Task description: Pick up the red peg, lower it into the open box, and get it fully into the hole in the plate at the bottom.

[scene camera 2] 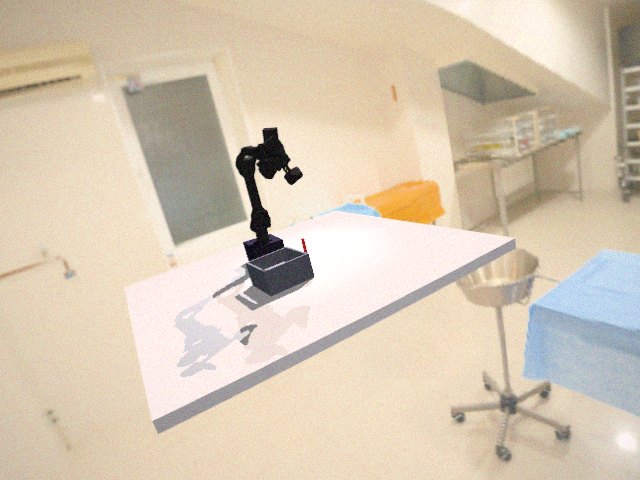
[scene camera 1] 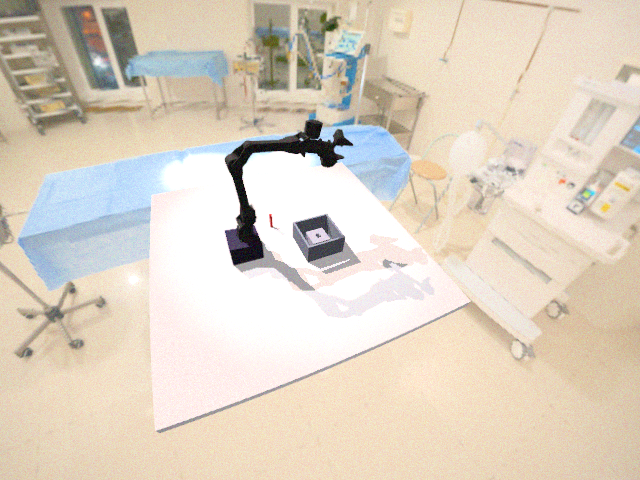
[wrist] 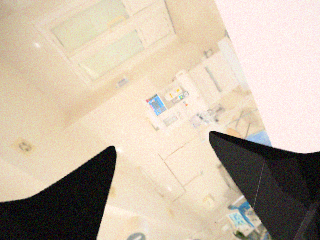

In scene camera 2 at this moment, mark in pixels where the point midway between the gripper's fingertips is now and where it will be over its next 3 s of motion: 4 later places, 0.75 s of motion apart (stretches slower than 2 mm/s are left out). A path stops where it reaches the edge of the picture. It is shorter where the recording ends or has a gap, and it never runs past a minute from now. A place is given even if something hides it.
My gripper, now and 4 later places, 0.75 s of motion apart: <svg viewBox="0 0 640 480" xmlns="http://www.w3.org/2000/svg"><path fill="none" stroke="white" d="M291 165L308 199L307 216L300 229L302 248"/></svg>
